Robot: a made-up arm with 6 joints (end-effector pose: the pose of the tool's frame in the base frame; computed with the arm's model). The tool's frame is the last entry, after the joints.
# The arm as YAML. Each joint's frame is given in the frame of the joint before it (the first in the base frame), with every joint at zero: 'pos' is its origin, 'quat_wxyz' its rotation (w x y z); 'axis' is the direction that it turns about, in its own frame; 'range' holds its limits. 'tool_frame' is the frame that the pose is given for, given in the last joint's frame.
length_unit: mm
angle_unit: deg
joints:
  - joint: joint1
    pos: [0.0, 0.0, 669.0]
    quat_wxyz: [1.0, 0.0, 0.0, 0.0]
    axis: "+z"
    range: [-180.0, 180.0]
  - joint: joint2
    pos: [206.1, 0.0, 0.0]
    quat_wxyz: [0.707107, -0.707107, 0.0, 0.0]
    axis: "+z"
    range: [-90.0, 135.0]
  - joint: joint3
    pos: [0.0, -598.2, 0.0]
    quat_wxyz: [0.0, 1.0, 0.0, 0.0]
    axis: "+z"
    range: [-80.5, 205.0]
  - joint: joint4
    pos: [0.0, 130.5, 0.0]
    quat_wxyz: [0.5, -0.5, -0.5, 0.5]
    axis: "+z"
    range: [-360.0, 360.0]
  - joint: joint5
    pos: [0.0, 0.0, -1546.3]
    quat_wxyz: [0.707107, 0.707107, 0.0, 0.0]
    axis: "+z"
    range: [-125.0, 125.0]
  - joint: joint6
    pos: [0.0, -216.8, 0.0]
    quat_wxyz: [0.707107, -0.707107, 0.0, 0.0]
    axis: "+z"
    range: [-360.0, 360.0]
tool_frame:
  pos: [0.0, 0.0, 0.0]
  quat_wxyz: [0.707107, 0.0, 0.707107, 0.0]
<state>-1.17 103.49 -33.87 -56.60 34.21 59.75</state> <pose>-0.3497 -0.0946 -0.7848 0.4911 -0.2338 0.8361 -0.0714</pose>
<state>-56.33 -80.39 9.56 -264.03 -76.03 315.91</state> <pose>-0.4706 0.3290 2.3676 0.2647 -0.0204 -0.3883 -0.8825</pose>
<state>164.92 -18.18 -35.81 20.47 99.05 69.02</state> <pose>-1.5266 0.3338 1.0949 0.3107 0.5437 -0.5758 0.5256</pose>
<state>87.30 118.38 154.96 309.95 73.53 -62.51</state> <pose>0.2471 1.8566 1.5548 0.0165 -0.9293 0.0871 -0.3585</pose>
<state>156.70 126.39 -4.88 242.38 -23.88 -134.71</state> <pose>0.2764 -0.2037 -1.1100 0.6314 0.4926 0.2026 -0.5637</pose>
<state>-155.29 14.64 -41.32 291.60 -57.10 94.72</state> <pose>-1.1478 -0.7145 -0.0956 0.6541 0.4622 0.0550 -0.5963</pose>
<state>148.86 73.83 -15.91 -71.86 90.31 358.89</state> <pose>-0.7371 0.6860 -0.7086 0.7825 0.0114 0.0047 0.6225</pose>
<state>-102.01 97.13 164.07 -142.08 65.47 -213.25</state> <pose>-0.4231 -1.4064 2.0905 0.3751 0.0161 -0.1735 -0.9105</pose>
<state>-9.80 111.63 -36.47 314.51 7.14 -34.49</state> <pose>-0.6480 0.0924 -0.6091 0.2159 0.2312 0.7010 -0.6391</pose>
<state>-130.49 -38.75 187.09 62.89 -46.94 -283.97</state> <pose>0.7413 1.0855 -0.1206 0.6344 0.2866 0.4543 0.5558</pose>
